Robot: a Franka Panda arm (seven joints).
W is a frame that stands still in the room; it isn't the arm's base.
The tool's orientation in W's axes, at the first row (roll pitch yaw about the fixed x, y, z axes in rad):
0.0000 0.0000 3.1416
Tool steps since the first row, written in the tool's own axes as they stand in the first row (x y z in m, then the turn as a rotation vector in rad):
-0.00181 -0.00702 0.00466 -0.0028 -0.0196 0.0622
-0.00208 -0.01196 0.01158 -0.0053 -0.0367 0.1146
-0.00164 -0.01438 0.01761 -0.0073 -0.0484 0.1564
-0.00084 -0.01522 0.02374 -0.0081 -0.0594 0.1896
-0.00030 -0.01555 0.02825 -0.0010 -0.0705 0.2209
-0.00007 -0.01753 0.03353 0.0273 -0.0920 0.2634
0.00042 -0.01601 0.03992 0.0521 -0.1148 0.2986
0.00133 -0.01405 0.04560 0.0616 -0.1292 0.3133
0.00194 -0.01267 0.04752 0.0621 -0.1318 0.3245
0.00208 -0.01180 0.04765 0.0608 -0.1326 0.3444
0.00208 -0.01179 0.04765 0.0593 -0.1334 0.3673
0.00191 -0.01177 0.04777 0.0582 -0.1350 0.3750
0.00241 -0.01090 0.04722 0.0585 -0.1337 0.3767
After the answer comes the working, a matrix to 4 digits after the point.
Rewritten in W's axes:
0.00181 0.00702 0.00466 0.0028 0.0196 0.0622
0.00208 0.01196 0.01158 0.0053 0.0367 0.1146
0.00164 0.01438 0.01761 0.0073 0.0484 0.1564
0.00084 0.01522 0.02374 0.0081 0.0594 0.1896
0.00030 0.01555 0.02825 0.0010 0.0705 0.2209
0.00007 0.01753 0.03353 -0.0273 0.0920 0.2634
-0.00042 0.01601 0.03992 -0.0521 0.1148 0.2986
-0.00133 0.01405 0.04560 -0.0616 0.1292 0.3133
-0.00194 0.01267 0.04752 -0.0621 0.1318 0.3245
-0.00208 0.01180 0.04765 -0.0608 0.1326 0.3444
-0.00208 0.01179 0.04765 -0.0593 0.1334 0.3673
-0.00191 0.01177 0.04777 -0.0582 0.1350 0.3750
-0.00241 0.01090 0.04722 -0.0585 0.1337 0.3767

The tool's axes in the first row as the columns of a matrix, in W's axes (rounded; the answer above uses it unrounded):
-1.0000 0.0000 0.0000
0.0000 -1.0000 0.0000
0.0000 0.0000 1.0000

